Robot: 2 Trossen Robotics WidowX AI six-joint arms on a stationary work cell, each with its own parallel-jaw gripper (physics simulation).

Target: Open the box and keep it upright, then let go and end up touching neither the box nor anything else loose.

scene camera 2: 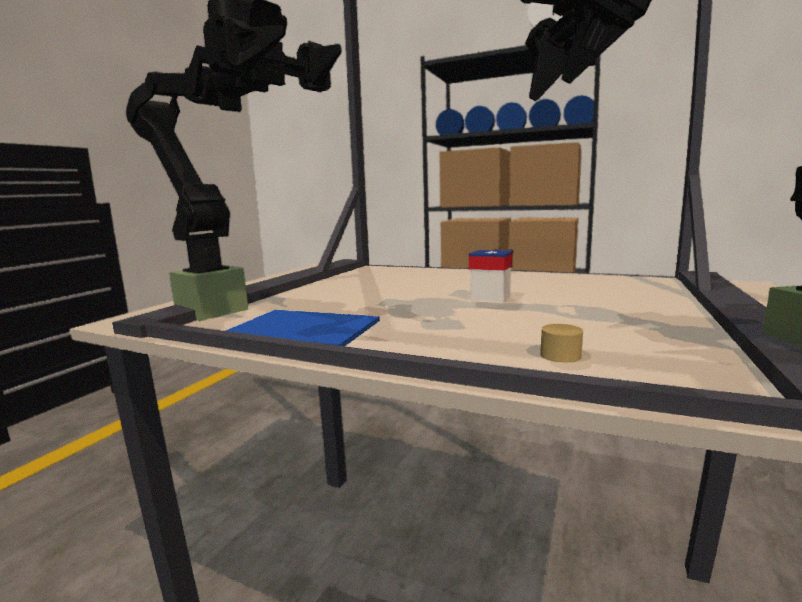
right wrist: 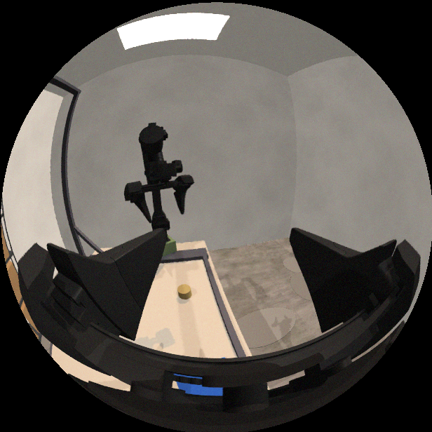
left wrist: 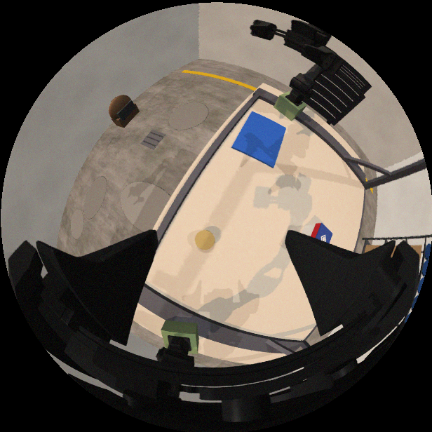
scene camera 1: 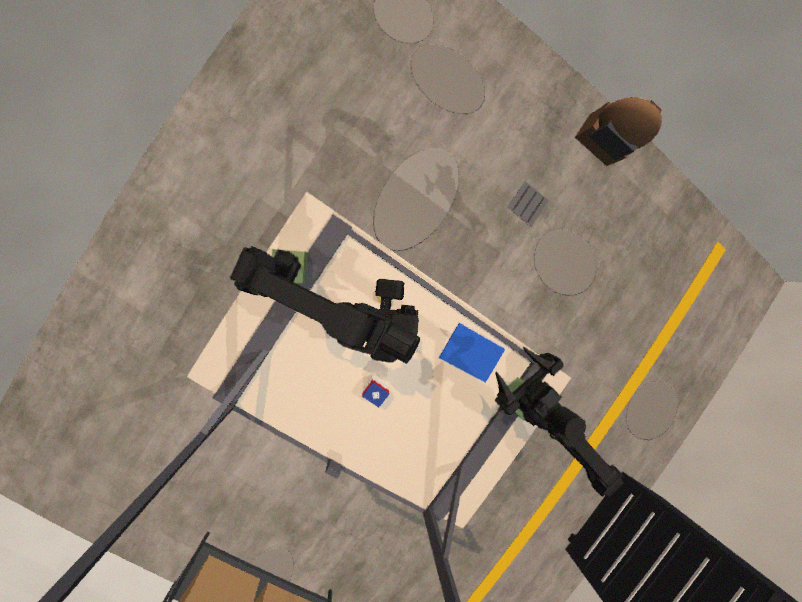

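Where they show: left gripper, fingertip midpoint: (scene camera 2: 547, 91); right gripper, fingertip midpoint: (scene camera 2: 313, 39) (scene camera 1: 510, 359); left arm's base at its link origin: (scene camera 1: 287, 266); right arm's base at its link origin: (scene camera 2: 206, 269) (scene camera 1: 526, 402).
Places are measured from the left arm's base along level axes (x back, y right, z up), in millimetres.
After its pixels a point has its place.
Observation:
A small white box (scene camera 2: 490, 285) @(x -318, y 377, z -49 mm) stands upright on the table (scene camera 1: 310, 414) @(x -85, y 526, z -81 mm), with its red-and-blue lid (scene camera 1: 375, 393) @(x -307, y 399, z 11 mm) (scene camera 2: 490, 261) @(x -319, y 375, z -2 mm) (left wrist: 324, 233) on top; the lid looks seated. In the left wrist view it is partly covered by a finger. My left gripper (scene camera 2: 551, 89) @(x -335, y 101, z 237 mm) (left wrist: 223, 237) (right wrist: 167, 217) is open and empty, pointing down high above the table, apart from the box; its fingertips are hidden in scene camera 1. My right gripper (scene camera 1: 511, 361) @(x -607, y 178, z 319 mm) (right wrist: 229, 234) is open and empty, raised high near its own base, well away from the box.
A flat blue mat (scene camera 1: 480, 361) @(x -695, y 296, z -73 mm) (scene camera 2: 304, 325) @(x -658, y 260, z -73 mm) (left wrist: 262, 140) lies towards the right arm's base. A gold cylinder (scene camera 2: 561, 343) @(x -326, y 56, z -57 mm) (left wrist: 204, 240) (right wrist: 184, 291) stands near one long table edge. Dark frame rails border the table top, with upright posts beyond the box.

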